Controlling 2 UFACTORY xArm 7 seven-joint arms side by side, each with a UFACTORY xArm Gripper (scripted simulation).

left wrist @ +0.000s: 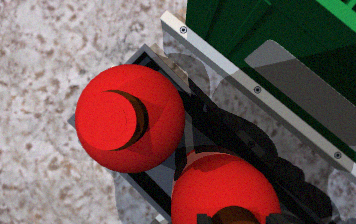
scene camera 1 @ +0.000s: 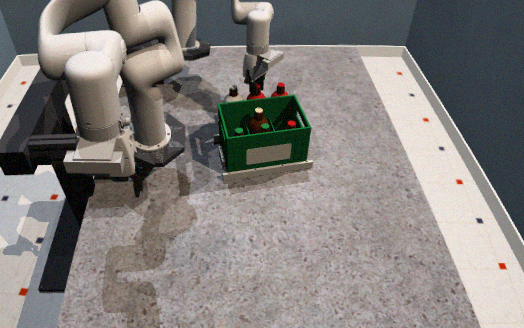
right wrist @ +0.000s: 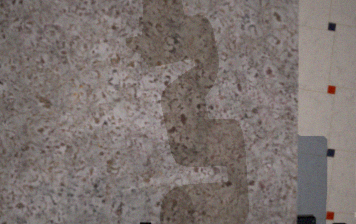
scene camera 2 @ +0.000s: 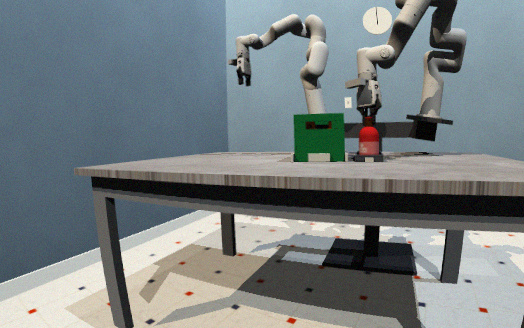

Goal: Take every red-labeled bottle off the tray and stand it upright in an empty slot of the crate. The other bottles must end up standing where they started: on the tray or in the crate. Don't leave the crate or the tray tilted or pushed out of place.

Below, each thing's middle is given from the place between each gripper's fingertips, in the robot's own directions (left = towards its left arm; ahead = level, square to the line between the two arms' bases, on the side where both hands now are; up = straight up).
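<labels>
From my left hand, I find the green crate (scene camera 2: 306,141) 3 cm ahead and 19 cm to the right, and it is 7 cm below that hand.
My right hand is 27 cm short of the green crate and 57 cm to the right of it, and it is 34 cm above the crate.
</labels>
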